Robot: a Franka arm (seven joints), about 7 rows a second.
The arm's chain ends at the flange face. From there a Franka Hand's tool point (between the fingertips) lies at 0.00 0.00 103.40 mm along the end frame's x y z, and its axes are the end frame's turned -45 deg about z.
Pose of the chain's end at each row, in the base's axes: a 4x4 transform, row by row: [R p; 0 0 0 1], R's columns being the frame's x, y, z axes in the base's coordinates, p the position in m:
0.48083, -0.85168, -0.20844, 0.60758; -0.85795, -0.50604, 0.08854, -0.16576; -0.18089, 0.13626, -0.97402, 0.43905; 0, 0, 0, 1
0.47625, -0.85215, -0.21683, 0.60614; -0.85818, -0.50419, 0.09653, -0.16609; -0.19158, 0.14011, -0.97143, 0.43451; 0, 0, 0, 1
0.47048, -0.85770, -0.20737, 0.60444; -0.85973, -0.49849, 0.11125, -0.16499; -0.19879, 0.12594, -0.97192, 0.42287; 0, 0, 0, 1
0.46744, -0.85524, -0.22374, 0.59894; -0.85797, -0.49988, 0.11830, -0.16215; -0.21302, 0.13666, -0.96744, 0.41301; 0, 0, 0, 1
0.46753, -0.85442, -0.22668, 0.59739; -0.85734, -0.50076, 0.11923, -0.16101; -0.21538, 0.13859, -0.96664, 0.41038; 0, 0, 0, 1
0.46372, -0.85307, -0.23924, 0.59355; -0.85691, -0.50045, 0.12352, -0.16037; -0.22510, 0.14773, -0.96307, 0.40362; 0, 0, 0, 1
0.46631, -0.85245, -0.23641, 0.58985; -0.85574, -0.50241, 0.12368, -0.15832; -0.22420, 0.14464, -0.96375, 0.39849; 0, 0, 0, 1
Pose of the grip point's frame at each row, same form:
0.94223, -0.26223, -0.20844, 0.58603; -0.24884, -0.96449, 0.08854, -0.15660; -0.22426, -0.03156, -0.97402, 0.33834; 0, 0, 0, 1
0.93932, -0.26580, -0.21683, 0.58372; -0.25031, -0.96334, 0.09653, -0.15611; -0.23454, -0.03639, -0.97143, 0.33406; 0, 0, 0, 1
0.93917, -0.27381, -0.20737, 0.58300; -0.25544, -0.96041, 0.11125, -0.15349; -0.22962, -0.05151, -0.97192, 0.32237; 0, 0, 0, 1
0.93528, -0.27422, -0.22374, 0.57581; -0.25321, -0.96014, 0.11830, -0.14992; -0.24726, -0.05399, -0.96744, 0.31298; 0, 0, 0, 1
0.93476, -0.27357, -0.22668, 0.57395; -0.25214, -0.96032, 0.11923, -0.14868; -0.25029, -0.05430, -0.96664, 0.31043; 0, 0, 0, 1
0.93111, -0.27531, -0.23924, 0.56881; -0.25206, -0.95980, 0.12352, -0.14760; -0.26363, -0.05471, -0.96307, 0.30404; 0, 0, 0, 1
0.93250, -0.27304, -0.23641, 0.56541; -0.24984, -0.96036, 0.12368, -0.14553; -0.26081, -0.05626, -0.96375, 0.29884; 0, 0, 0, 1

